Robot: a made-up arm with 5 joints.
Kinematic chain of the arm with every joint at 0, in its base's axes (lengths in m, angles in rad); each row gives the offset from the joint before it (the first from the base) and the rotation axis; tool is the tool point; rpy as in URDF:
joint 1: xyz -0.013 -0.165 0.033 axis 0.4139 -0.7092 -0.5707
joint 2: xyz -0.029 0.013 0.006 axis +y
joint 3: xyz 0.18 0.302 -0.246 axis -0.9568 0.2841 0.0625
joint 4: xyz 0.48 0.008 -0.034 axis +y
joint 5: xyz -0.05 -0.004 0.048 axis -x
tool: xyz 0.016 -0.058 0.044 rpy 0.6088 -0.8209 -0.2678
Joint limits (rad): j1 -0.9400..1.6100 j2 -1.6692..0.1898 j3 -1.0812..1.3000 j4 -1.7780..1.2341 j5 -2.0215..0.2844
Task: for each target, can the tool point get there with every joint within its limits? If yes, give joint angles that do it. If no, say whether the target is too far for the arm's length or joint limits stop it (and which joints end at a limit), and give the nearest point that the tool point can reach.
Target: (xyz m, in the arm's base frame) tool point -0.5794 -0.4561 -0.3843
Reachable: no: joint limits stop it (at a limit: joint 1, joint 2, joint 4, joint 5) | nearest point -0.0466 -0.1060 -0.6041 | short by 0.674 m
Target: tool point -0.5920 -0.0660 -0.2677
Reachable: no: joint limits stop it (at a limit: joint 1, joint 2, joint 5) | nearest point -0.0649 -0.0420 -0.5994 | short by 0.623 m
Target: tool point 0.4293 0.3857 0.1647
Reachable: yes | joints -0.7323 -1.2007 0.3609 0.1863 -0.8291
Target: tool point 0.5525 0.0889 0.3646
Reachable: yes | joints 0.0510 -0.8290 -0.2963 0.7943 -1.7103
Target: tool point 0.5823 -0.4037 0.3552
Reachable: yes | joints 1.2231 -0.0434 0.2914 -0.4396 -1.3467
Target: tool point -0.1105 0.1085 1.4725
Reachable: no: too far | nearest point -0.0343 -0.0616 0.8841 | short by 0.617 m
